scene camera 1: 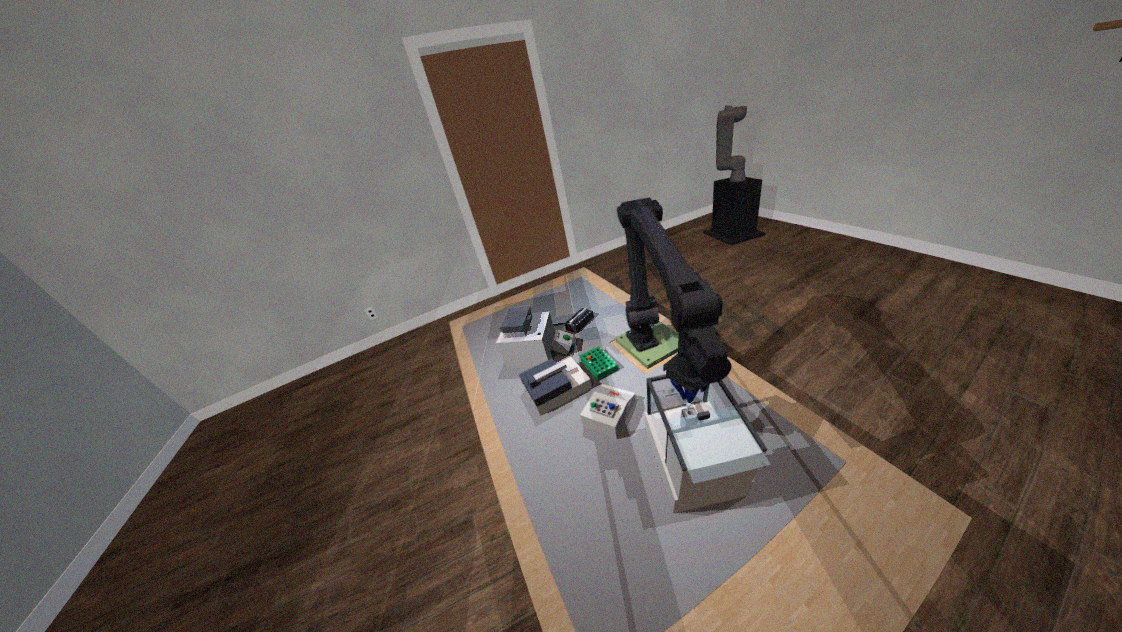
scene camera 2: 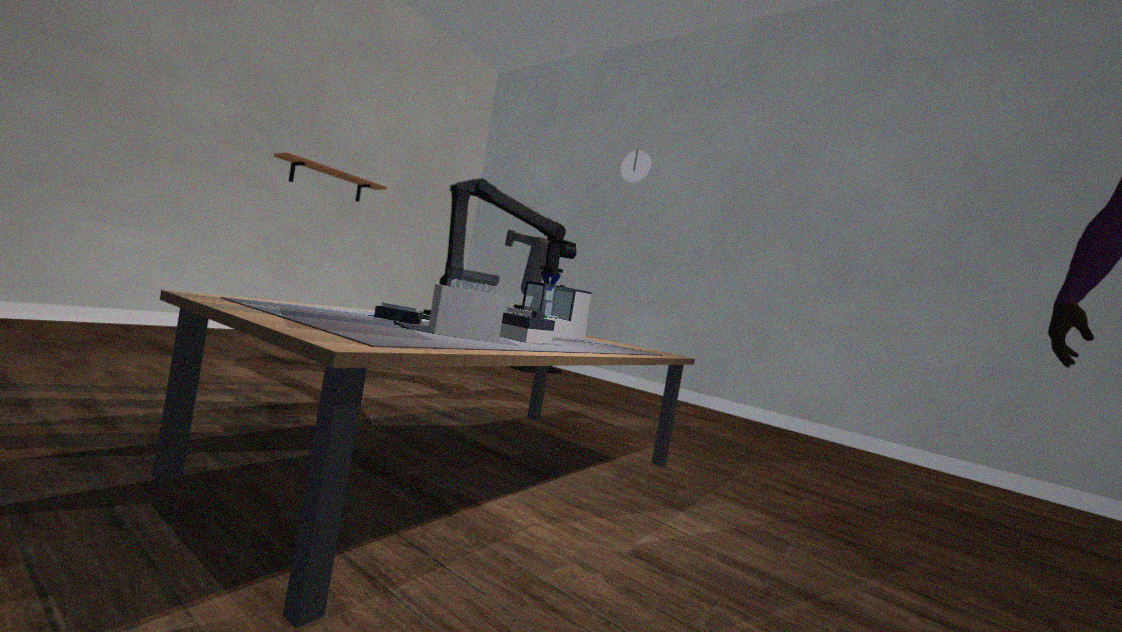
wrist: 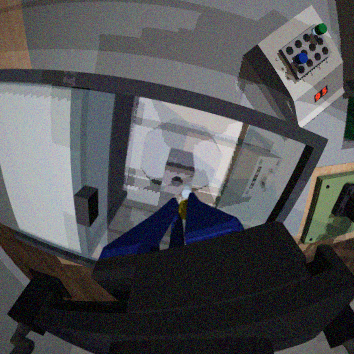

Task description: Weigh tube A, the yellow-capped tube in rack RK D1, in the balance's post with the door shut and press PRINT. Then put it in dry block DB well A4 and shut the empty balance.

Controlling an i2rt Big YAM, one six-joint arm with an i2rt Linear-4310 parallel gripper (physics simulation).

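Places are measured from the arm's base along level axes (x ahead, y left, z up), in centimetres.
Where they show: gripper, fingertip midpoint: (scene camera 1: 688, 400) (scene camera 2: 548, 290) (wrist: 184, 200); arm's base, origin of the base link: (scene camera 1: 641, 339) (wrist: 352, 198).
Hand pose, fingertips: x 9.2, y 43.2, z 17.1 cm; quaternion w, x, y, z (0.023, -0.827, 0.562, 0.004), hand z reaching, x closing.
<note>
Things, the pixels of their top centre, and the offset from my fingertips. "pt": a spot on its surface instead.
- tube A, middle of its top: (wrist: 185, 212) dx -0.4, dy -0.1, dz +1.0 cm
- grey post, surface spot: (wrist: 180, 159) pt dx +1.3, dy +0.6, dz -6.2 cm
- glass door, middle of its top: (wrist: 29, 181) (scene camera 1: 715, 441) dx +1.9, dy +12.4, dz +2.1 cm
- dry block, middle of its top: (wrist: 317, 67) (scene camera 1: 607, 399) dx +14.5, dy -17.7, dz -11.7 cm
- green rack, middle of its top: (scene camera 1: 598, 359) dx +10.2, dy -39.3, dz -15.7 cm
- dark-and-white device, middle of its top: (scene camera 1: 551, 368) (scene camera 2: 520, 308) dx +27.4, dy -34.9, dz -8.5 cm
- tall white device, middle of its top: (scene camera 2: 469, 271) (scene camera 1: 530, 314) dx +28.4, dy -57.5, dz +0.3 cm
- black rack, middle of its top: (scene camera 2: 400, 305) (scene camera 1: 578, 314) dx +8.5, dy -68.4, dz -13.9 cm
My gripper (scene camera 1: 689, 397) (scene camera 2: 551, 281) (wrist: 184, 200) is shut on tube A (wrist: 183, 208), at the top opening of the balance (scene camera 1: 710, 488) (scene camera 2: 581, 314) (wrist: 200, 107). The yellow cap shows between the blue fingers, with a pale round part just beyond; the rest of the tube is hidden. The grey post (wrist: 180, 159), with a dark hole in its top, stands inside the chamber just beyond the fingertips. The glass door (wrist: 35, 145) with its black handle (wrist: 86, 205) is slid aside, leaving the opening over the post. The dry block (scene camera 1: 624, 397) (wrist: 332, 75) holds a blue and a green-capped tube.
The balance's dark top frame surrounds the fingers closely. A green rack (scene camera 1: 599, 362) with an orange-capped item, a dark-and-white device (scene camera 1: 549, 388), a tall white device (scene camera 1: 524, 347) and a black rack (scene camera 1: 579, 319) stand beyond the dry block. A person's arm (scene camera 2: 1091, 251) shows at right.
</note>
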